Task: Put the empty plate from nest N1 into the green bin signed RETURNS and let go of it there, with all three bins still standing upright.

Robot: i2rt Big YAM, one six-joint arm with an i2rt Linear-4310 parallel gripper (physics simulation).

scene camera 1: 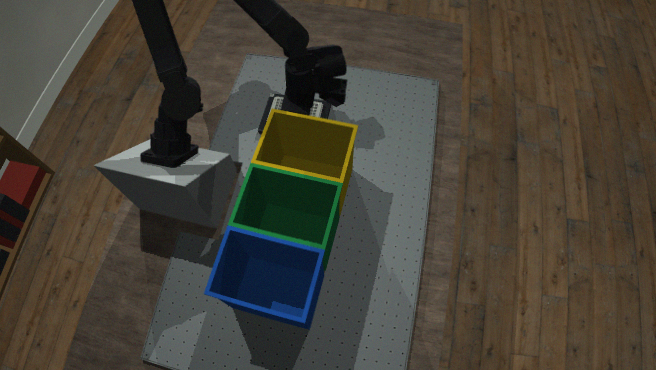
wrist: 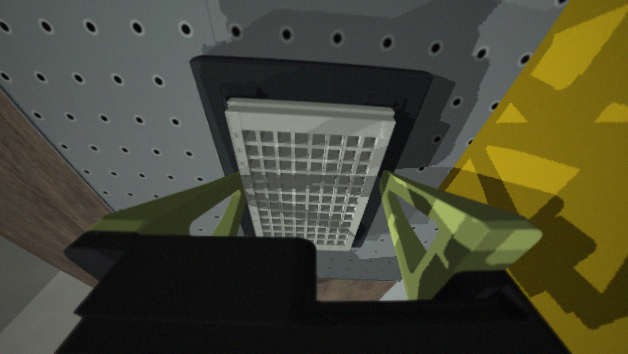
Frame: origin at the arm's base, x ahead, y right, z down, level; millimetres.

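Seen in the pictures: gripper, between the fingertips: (wrist: 314, 177); arm's base, origin of its link: (scene camera 1: 170, 156).
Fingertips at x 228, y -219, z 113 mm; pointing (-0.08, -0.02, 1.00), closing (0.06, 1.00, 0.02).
Observation:
Offsets run from my fingertips to a thing's middle. "spot": to the spot under its first point. Level surfaces: height alone.
The white gridded plate {dz -7, dx -12, dy -4 mm} (scene camera 1: 317, 108) (wrist: 310, 117) sits in the dark nest {spot: dz -14, dx -74, dy +25 mm} (scene camera 1: 266, 118) (wrist: 310, 75). The nest's label does not show. My gripper (wrist: 314, 177) is open, with one green finger at each long side of the plate in the wrist view; the plate shows between the fingers and is not gripped. In the scene view the arm's black wrist hides the middle of the plate, and the fingertips are hidden. The green bin {dz -77, dx +60, dy +298 mm} (scene camera 1: 285, 220) stands upright between the other two bins; its inside shows no plate. No sign text shows on it.
The yellow bin {dz -77, dx +66, dy +168 mm} (scene camera 1: 306, 145) (wrist: 565, 165) stands upright close beside the nest. The blue bin {dz -77, dx +53, dy +428 mm} (scene camera 1: 265, 275) stands upright on the far side of the green one. All stand on the perforated grey board {dz +13 mm} (scene camera 1: 405, 120) (wrist: 100, 100). The arm's grey pedestal (scene camera 1: 165, 195) is left of the bins.

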